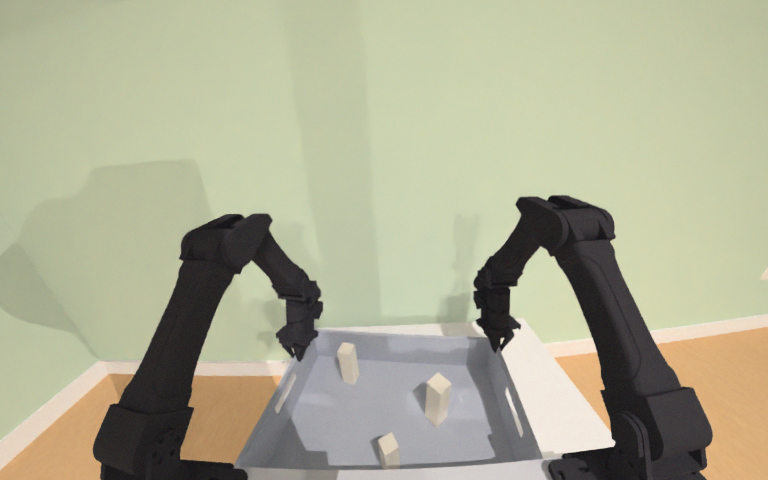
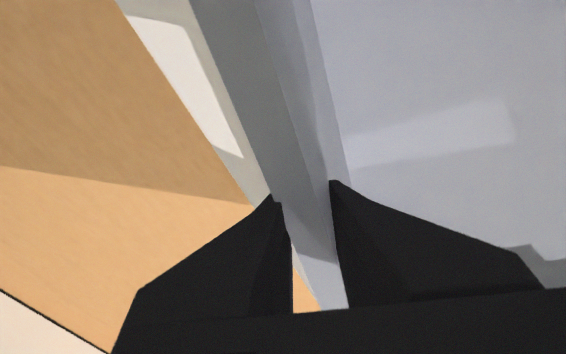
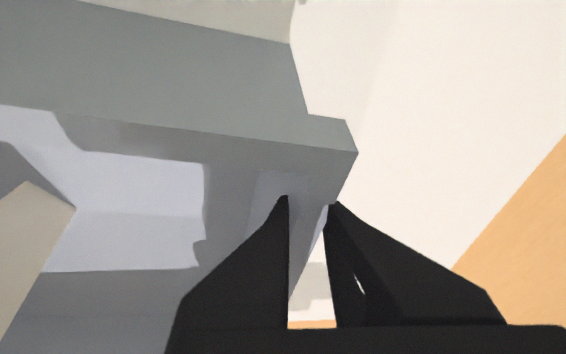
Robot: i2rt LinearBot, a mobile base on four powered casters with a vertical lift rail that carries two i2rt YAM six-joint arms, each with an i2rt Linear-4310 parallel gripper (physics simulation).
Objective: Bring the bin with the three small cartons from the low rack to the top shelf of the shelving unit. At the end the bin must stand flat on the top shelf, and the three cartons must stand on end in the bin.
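Places are measured from the left arm's base along level axes (x right, y down, z ahead), in centimetres.
Where they show: left gripper, fingertip midpoint: [image 1: 298, 359] [image 2: 308, 197]; right gripper, fingertip midpoint: [image 1: 496, 350] [image 3: 305, 206].
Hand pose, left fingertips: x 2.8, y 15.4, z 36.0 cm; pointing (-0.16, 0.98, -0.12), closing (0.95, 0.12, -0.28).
Things, the pixels of their top centre, and the offset from my left fingertips. "spot": a spot on its surface instead. Level surfaces: height alone.
- grey-blue bin, top centre: [image 1: 392, 395] dx +28.3, dy -2.1, dz -12.6 cm
- front edge, surface spot: [image 1: 389, 450] spot: dx +27.2, dy -1.6, dz -23.9 cm
- Wooden floor, surface height: dy +40.4 cm
The grey-blue bin [image 1: 407, 349] [image 2: 245, 75] [image 3: 150, 80] rests flat on the white low rack [image 1: 557, 396] [image 3: 425, 100]. Three small beige cartons stand on end in it: one at the back left [image 1: 347, 363], one right of the middle [image 1: 437, 399] and one near the front edge [image 1: 389, 450], its base partly hidden. My left gripper [image 1: 299, 356] [image 2: 308, 197] is shut on the bin's left side wall, near its back corner. My right gripper [image 1: 497, 348] [image 3: 305, 206] is shut on the bin's right side wall, near its back corner. The shelving unit does not show.
A green wall [image 1: 407, 169] rises behind the rack, with a white skirting [image 1: 226, 367] at its foot. Wooden floor [image 1: 226, 401] [image 2: 75, 100] [image 3: 525, 260] lies on both sides. The rack top extends beyond the bin's right side. The bin's side walls have handle slots nearer the front.
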